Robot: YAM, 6 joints.
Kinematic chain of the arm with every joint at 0, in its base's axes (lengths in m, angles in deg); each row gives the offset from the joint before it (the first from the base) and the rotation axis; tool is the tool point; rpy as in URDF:
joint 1: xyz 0 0 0.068 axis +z
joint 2: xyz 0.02 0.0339 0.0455 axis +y
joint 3: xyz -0.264 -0.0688 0 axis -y
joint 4: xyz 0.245 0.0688 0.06 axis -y
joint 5: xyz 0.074 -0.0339 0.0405 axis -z
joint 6: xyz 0.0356 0 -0.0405 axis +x
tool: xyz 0 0 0 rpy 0 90 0
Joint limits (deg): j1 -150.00..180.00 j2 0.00..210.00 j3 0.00..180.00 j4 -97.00..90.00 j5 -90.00..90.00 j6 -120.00..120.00
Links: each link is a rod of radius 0.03 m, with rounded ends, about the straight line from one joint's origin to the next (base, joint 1, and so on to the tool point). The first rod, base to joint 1, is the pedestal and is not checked.
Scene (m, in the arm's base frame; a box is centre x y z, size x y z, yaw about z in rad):
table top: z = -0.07
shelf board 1: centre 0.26 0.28 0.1 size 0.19 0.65 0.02 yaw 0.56
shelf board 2: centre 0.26 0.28 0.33 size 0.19 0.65 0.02 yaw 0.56
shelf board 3: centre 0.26 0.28 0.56 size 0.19 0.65 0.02 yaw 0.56
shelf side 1: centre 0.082 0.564 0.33 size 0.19 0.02 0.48 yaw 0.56
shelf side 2: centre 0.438 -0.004 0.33 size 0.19 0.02 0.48 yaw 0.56
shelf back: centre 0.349 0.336 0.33 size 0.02 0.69 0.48 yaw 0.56
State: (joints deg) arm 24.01 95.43 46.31 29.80 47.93 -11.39
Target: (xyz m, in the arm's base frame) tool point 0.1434 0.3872 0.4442
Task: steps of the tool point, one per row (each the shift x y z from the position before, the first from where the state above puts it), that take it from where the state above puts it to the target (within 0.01 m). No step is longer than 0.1 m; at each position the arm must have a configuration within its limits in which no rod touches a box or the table.
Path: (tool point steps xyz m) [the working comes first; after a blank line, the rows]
Joints at the target: 72.75 101.10 92.97 35.51 38.41 -11.39
Straight joint move there: touches shelf board 2.

1: -0.0401 0.0519 0.0003
2: -0.0479 0.0411 -0.0003
3: -0.0531 0.0293 -0.0009
4: -0.0557 0.0169 -0.0016
5: -0.0554 0.0048 -0.0022
6: -0.0526 -0.0065 -0.0028
7: 0.0012 0.0231 0.0387
8: 0.0010 0.0181 0.0410
9: 0.0006 0.0127 0.0428
10: 0.0004 0.0072 0.0437
11: 0.0003 0.0016 0.0440
12: 0.0001 -0.0039 0.0435
13: 0.0536 0.0428 0.0049
14: 0.0669 0.0327 -0.0049

